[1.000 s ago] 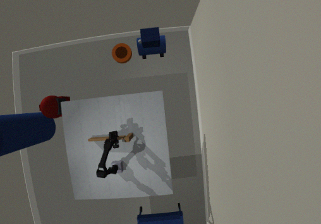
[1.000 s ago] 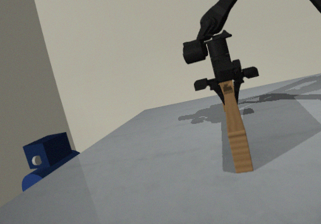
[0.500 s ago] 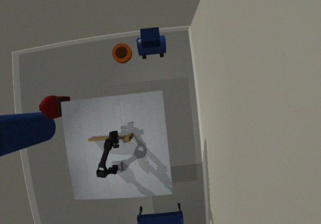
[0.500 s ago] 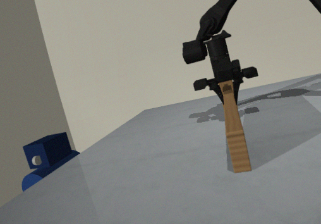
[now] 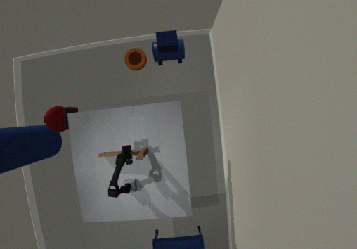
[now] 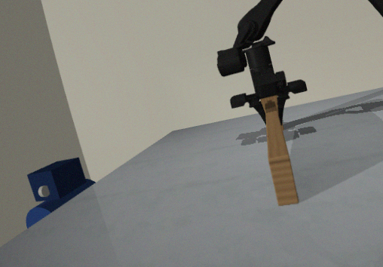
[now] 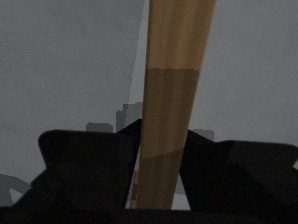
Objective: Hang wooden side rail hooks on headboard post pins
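My gripper tip is 140 mm to the left of the headboard post and 40 mm below it.
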